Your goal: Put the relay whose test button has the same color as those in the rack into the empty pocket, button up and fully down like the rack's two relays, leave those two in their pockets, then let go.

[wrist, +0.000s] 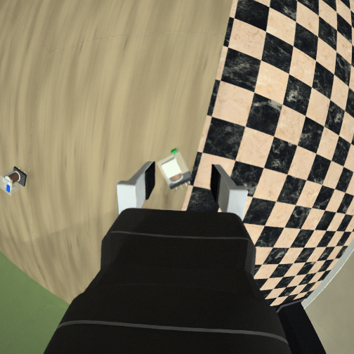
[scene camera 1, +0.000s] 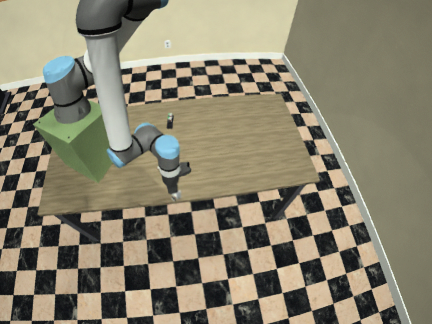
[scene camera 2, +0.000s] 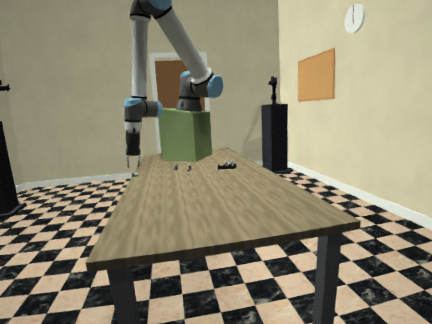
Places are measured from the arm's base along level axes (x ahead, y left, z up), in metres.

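Where they show: gripper, fingertip midpoint: [scene camera 1: 177, 193] [scene camera 2: 133, 167]; arm's base, link origin: [scene camera 1: 73, 111] [scene camera 2: 188, 110].
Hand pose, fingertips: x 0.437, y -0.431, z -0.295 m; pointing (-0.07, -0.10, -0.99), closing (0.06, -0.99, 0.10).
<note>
Each offset is from my fingertips to the top centre of the thing. Level surfaces: height alone.
The relay with a green button {0.013 m back, 0.004 m left, 0.038 m down} [wrist: 174, 169] [scene camera 2: 135, 175] lies on its side near the table's long edge, its clear case and pins showing in the wrist view. My gripper [wrist: 182, 174] [scene camera 2: 133, 164] [scene camera 1: 175, 196] is open and empty, above this relay, which shows between the two fingers in the wrist view. The black rack {0.062 m ahead, 0.526 m left, 0.036 m down} [scene camera 1: 170, 125] [scene camera 2: 220, 167] stands across the table and bears relays with pale tops; a green tint shows there, but its buttons and the empty pocket are too small to make out. A relay with a blue button [wrist: 14, 181] lies at the wrist view's left.
Two small loose relays, one {0.038 m back, 0.238 m left, 0.015 m down} [scene camera 2: 175, 166] beside another {0.014 m ahead, 0.311 m left, 0.015 m down} [scene camera 2: 189, 168], lie between the gripper and the rack; their button colors are unclear there. The green robot pedestal [scene camera 1: 84, 145] [scene camera 2: 185, 135] stands at one end of the wooden table {0.059 m down} [scene camera 1: 240, 145] [scene camera 2: 220, 210]. The table edge runs close beside the green-button relay.
</note>
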